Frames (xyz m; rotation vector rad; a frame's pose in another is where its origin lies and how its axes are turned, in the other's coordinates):
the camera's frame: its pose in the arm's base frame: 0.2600 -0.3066 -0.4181 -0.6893 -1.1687 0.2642
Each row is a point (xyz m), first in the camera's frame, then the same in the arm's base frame.
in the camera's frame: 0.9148 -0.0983 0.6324
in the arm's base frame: 0.0268 0.3298 0.4691
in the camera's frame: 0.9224 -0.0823 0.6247
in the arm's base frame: 0.0393 0.3433 0.4632
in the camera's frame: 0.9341 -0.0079 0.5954
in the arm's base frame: 0.0820 0.3962 0.4195
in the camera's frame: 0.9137 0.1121 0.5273
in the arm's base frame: 0.1544 0.4531 0.3148
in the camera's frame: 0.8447 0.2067 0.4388
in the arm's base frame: 0.2226 0.4575 0.1848
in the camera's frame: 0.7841 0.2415 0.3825
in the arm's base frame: 0.2555 0.4319 0.1054
